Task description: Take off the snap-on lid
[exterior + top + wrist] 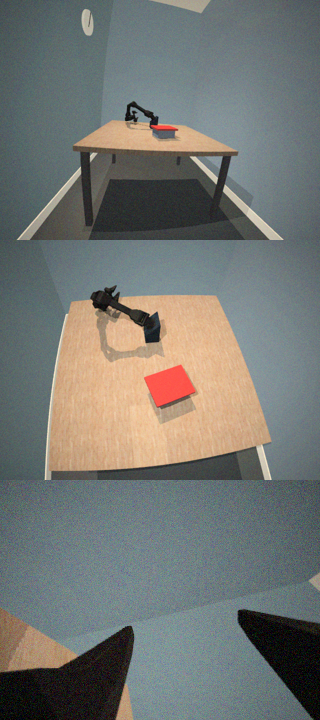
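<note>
Right now my gripper tip is 83 cm short of the red lid, 29 cm to the right of it and 4 cm above it. From my gripper tip the other things lie so: grey-blue storage box: 83 cm ahead, 29 cm to the left, 8 cm below.
</note>
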